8 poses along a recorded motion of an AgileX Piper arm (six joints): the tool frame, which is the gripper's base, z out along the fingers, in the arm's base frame.
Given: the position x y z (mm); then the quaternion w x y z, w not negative.
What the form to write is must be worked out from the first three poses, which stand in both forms.
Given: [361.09, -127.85, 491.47, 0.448, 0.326, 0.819, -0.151]
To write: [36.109, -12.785, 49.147, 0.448, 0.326, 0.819, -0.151]
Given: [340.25, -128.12, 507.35, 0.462, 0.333, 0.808, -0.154]
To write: [34.025, -12.812, 50.735, 0.462, 0.333, 0.808, -0.154]
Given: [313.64, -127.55, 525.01, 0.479, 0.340, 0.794, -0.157]
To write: [31.364, -12.755, 52.501, 0.479, 0.340, 0.794, -0.157]
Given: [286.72, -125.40, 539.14, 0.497, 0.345, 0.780, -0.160]
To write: [28.672, -12.540, 53.914, 0.497, 0.345, 0.780, -0.160]
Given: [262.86, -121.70, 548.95, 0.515, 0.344, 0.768, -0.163]
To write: [26.286, -12.170, 54.895, 0.515, 0.344, 0.768, -0.163]
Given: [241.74, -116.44, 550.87, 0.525, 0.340, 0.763, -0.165]
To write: [24.174, -11.644, 55.087, 0.525, 0.340, 0.763, -0.165]
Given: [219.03, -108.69, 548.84, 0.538, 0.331, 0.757, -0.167]
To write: [21.903, -10.869, 54.884, 0.538, 0.331, 0.757, -0.167]
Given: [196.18, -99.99, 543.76, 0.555, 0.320, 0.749, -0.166]
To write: [19.618, -9.999, 54.376, 0.555, 0.320, 0.749, -0.166]
